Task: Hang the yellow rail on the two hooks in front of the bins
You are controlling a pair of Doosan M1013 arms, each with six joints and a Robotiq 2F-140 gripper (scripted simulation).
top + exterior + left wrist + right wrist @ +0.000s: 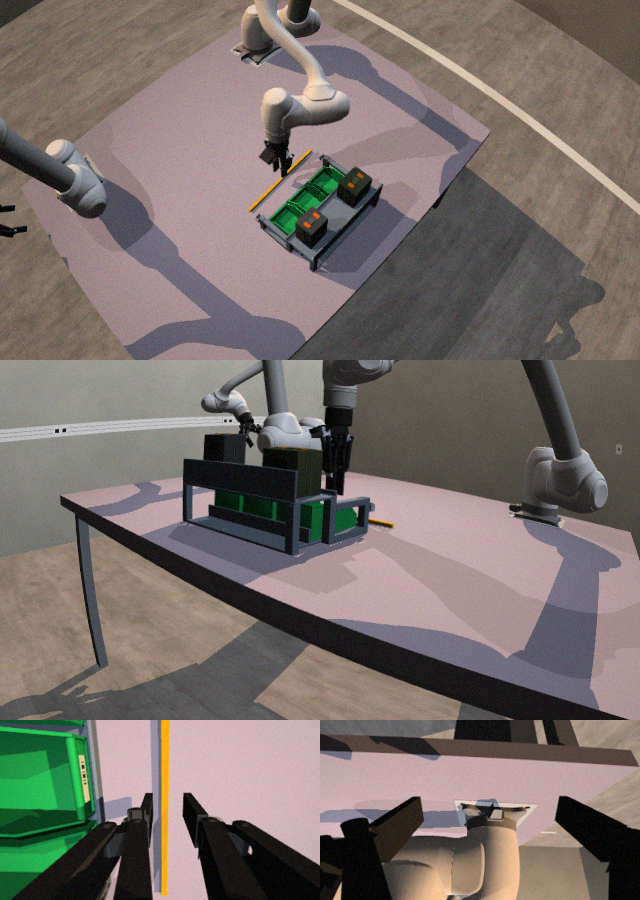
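My left gripper is now 80 mm above the yellow rail. The rest, counted from my left hand: dark box: 290 mm ahead, 130 mm to the right, 80 mm above; then grey shelf: 220 mm ahead, 10 mm to the right, 20 mm below; then olive box: 280 mm ahead, 100 mm to the left, 60 mm above.
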